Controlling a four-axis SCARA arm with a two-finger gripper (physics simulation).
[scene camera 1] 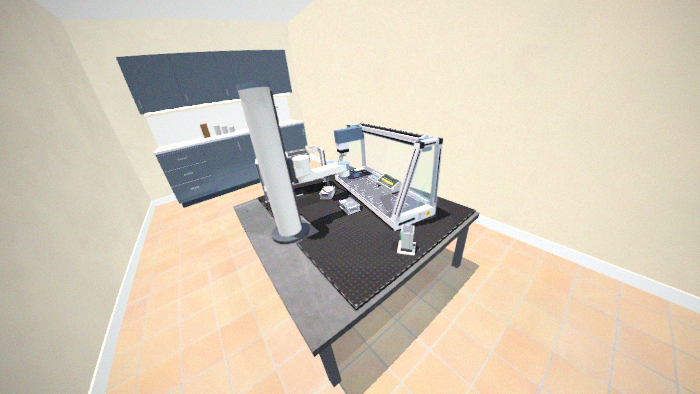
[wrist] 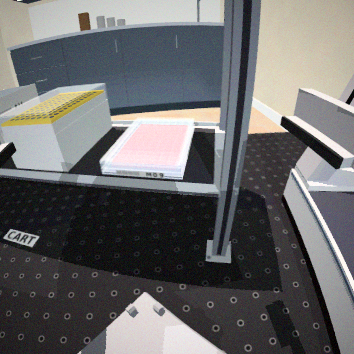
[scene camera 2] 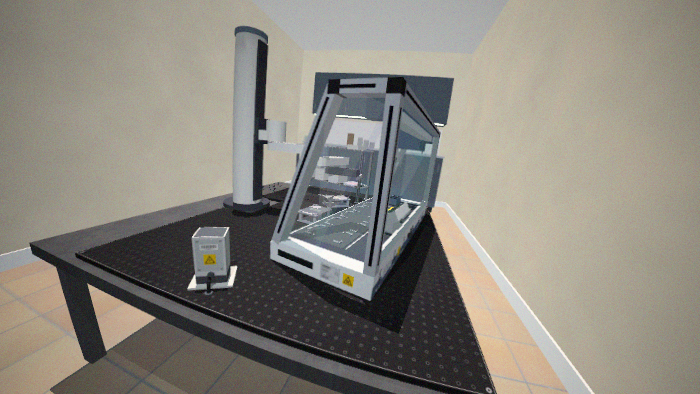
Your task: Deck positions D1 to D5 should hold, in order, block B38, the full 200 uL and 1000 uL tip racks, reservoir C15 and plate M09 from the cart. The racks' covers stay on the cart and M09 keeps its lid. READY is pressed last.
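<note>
My gripper (wrist: 146, 111) is open and empty; its fingers stand at the left and right edges of the wrist view. Beyond it on the cart (wrist: 200, 188) lies plate M09 (wrist: 152, 145), pink under a clear lid, label facing me. Left of it stands a white tip rack (wrist: 37, 140) with a yellow top, seemingly under a clear cover. Part of another pale item (wrist: 17, 97) shows behind at the far left. The deck (scene camera 1: 410, 201) (scene camera 2: 345, 227) shows corner brackets and no labware that I can make out. B38 and C15 cannot be told apart here. The READY button cannot be made out.
A grey upright (wrist: 235, 125) rises at the cart's right. A framed clear enclosure (scene camera 1: 406, 175) (scene camera 2: 387, 185) surrounds the deck, with a display panel (scene camera 1: 389, 182). Two pale stands (scene camera 1: 327, 192) (scene camera 1: 350, 205) are before it. A white box (scene camera 1: 407, 237) (scene camera 2: 212, 250) stands near the table's end.
</note>
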